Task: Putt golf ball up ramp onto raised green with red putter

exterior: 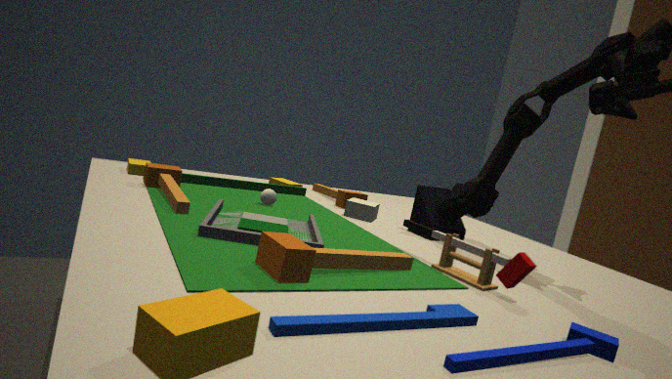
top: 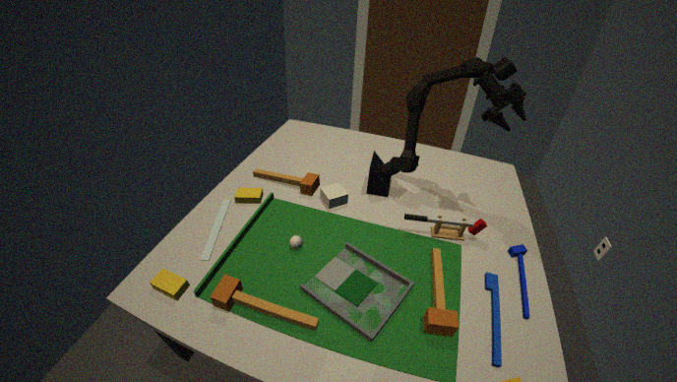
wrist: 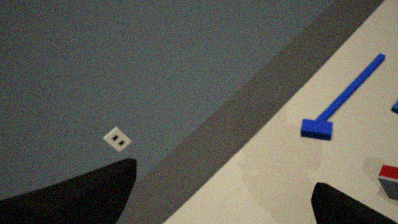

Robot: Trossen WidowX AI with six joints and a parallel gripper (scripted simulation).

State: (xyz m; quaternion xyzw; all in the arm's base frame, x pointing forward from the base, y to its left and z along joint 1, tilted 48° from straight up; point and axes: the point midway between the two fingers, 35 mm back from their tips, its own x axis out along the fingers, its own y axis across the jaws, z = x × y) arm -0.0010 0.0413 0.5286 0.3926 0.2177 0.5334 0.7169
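Right now my gripper tip is 220 mm short of the red putter, 170 mm to the left of it and 320 mm above it. Round my gripper tip: white golf ball: 460 mm ahead, 630 mm to the right, 350 mm below; wooden stand: 220 mm ahead, 150 mm to the right, 340 mm below; white block: 190 mm ahead, 600 mm to the right, 350 mm below.
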